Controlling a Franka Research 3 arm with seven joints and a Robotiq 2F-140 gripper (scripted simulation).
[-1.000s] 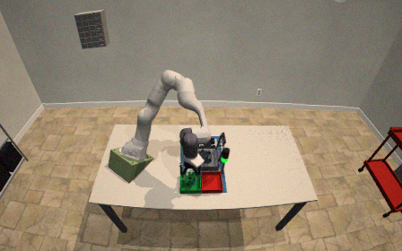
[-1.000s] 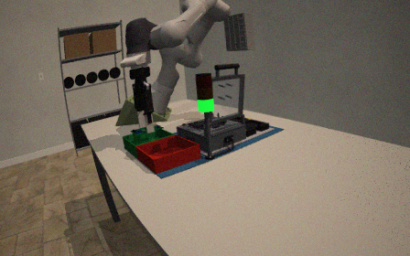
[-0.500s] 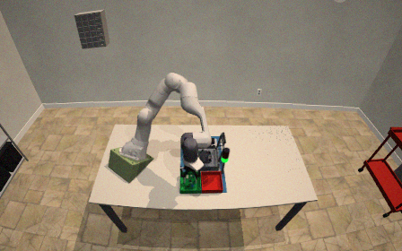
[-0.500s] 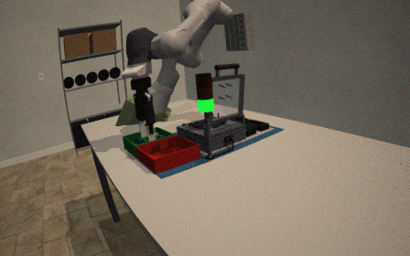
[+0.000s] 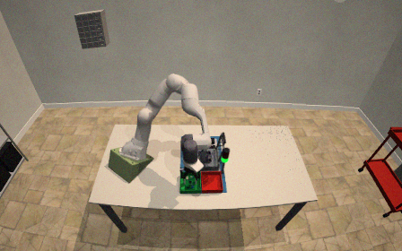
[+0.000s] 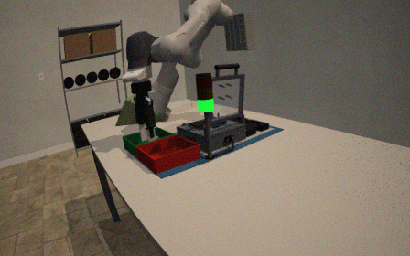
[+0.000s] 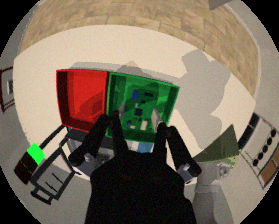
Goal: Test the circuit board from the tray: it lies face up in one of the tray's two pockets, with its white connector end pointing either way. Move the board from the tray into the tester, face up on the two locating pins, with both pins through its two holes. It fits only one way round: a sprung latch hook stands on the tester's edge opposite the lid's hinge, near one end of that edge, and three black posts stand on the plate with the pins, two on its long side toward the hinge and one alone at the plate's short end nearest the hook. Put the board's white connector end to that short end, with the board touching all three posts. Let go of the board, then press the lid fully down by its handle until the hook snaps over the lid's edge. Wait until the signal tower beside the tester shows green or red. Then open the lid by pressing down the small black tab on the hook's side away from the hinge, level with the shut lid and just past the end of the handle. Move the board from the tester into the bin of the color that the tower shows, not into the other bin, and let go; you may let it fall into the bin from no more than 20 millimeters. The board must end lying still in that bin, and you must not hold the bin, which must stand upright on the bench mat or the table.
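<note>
Right now my hand is 3 cm above the green bin. The rest, counted from my hand: plate: 20 cm to the left, 12 cm ahead, 3 cm above; then red bin: 15 cm ahead, 3 cm below, 1 cm to the right; then green circuit board: 2 cm below.
</note>
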